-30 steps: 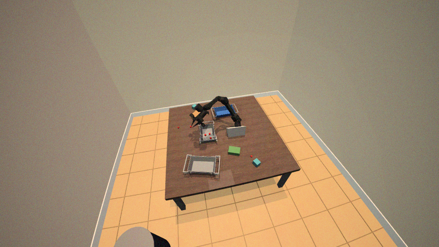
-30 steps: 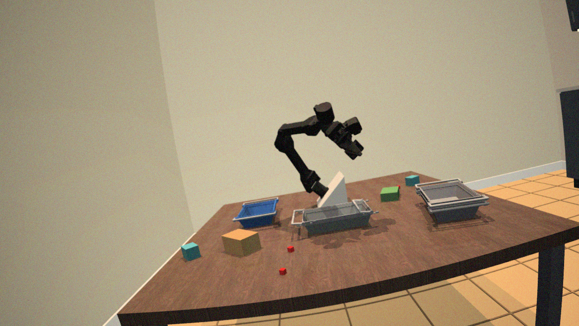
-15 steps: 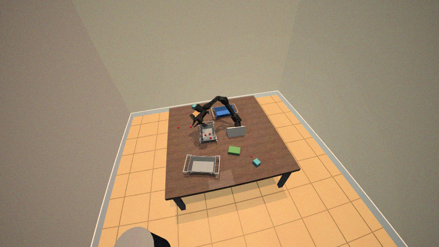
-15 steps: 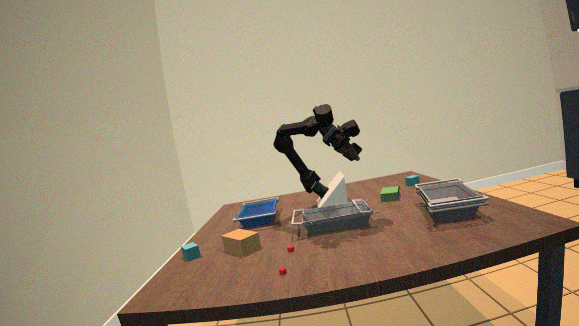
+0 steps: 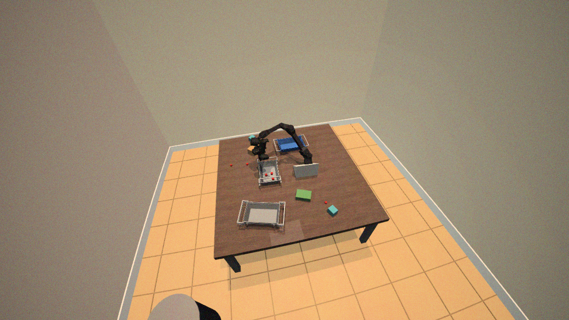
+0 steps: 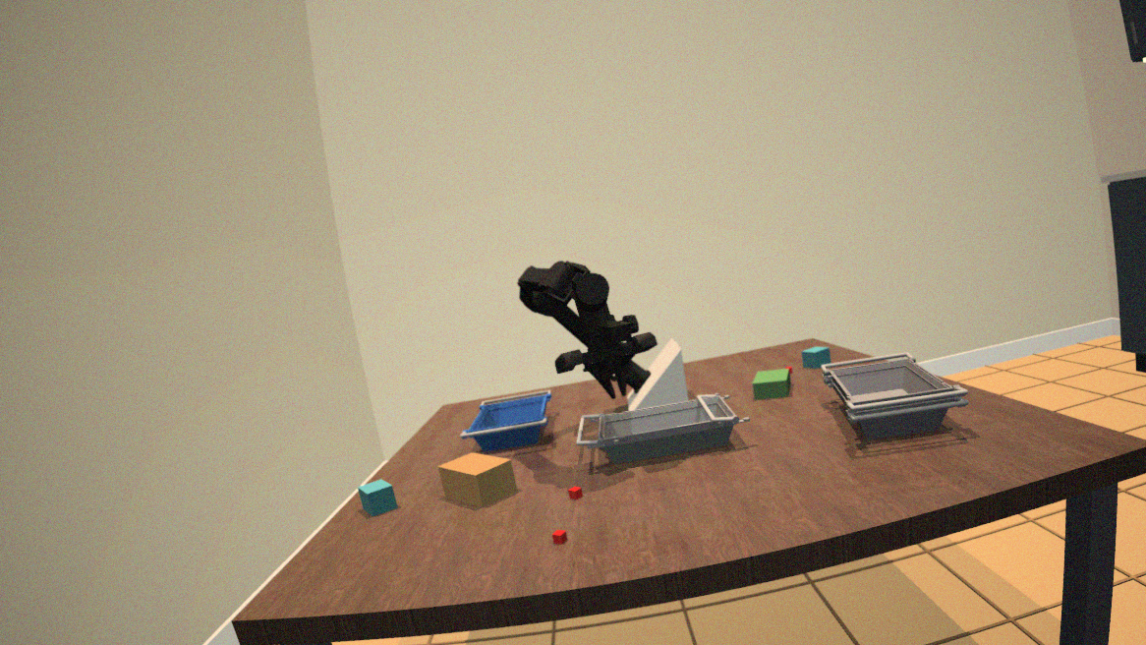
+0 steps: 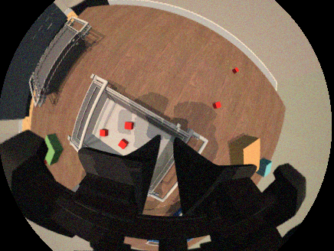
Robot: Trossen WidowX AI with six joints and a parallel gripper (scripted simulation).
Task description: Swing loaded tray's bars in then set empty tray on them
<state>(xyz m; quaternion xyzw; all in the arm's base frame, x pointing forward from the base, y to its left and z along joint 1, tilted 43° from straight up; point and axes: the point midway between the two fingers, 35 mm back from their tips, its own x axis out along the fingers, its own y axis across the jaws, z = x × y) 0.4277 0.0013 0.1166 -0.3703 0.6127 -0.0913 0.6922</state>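
My gripper tip is 340 mm past the blue tray, 260 mm to the left of it and 80 mm above it. The rest, counted from my gripper tip: orange block 280 mm to the right, 100 mm below, 40 mm ahead; green block 380 mm to the left, 310 mm behind, 110 mm below.
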